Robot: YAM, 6 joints.
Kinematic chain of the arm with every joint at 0, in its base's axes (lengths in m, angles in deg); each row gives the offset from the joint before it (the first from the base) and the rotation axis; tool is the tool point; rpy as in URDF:
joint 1: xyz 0 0 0.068 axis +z
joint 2: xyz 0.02 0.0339 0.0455 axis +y
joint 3: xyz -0.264 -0.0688 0 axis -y
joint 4: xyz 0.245 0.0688 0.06 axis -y
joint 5: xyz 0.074 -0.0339 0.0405 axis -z
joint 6: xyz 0.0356 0 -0.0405 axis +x
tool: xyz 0 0 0 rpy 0 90 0
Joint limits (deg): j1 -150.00..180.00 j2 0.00..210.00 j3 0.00..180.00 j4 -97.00..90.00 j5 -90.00..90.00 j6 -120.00..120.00
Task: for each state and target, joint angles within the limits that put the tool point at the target. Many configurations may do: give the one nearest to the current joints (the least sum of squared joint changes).
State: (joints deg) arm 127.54 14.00 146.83 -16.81 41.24 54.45
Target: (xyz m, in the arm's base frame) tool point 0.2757 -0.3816 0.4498
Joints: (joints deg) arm 123.09 19.89 148.42 -13.80 39.49 54.45
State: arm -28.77 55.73 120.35 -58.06 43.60 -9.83
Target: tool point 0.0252 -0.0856 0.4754
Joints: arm -55.93 51.59 92.43 -72.22 49.50 -9.83
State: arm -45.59 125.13 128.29 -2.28 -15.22 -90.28
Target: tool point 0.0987 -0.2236 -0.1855
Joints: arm -67.84 169.57 69.82 -19.34 -11.45 -90.28
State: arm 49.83 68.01 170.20 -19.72 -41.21 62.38
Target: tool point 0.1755 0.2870 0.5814
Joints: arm 54.50 103.20 141.37 -31.13 -41.96 62.38
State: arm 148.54 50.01 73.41 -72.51 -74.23 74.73
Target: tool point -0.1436 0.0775 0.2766
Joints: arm 139.76 62.49 51.93 -72.90 -70.79 74.73
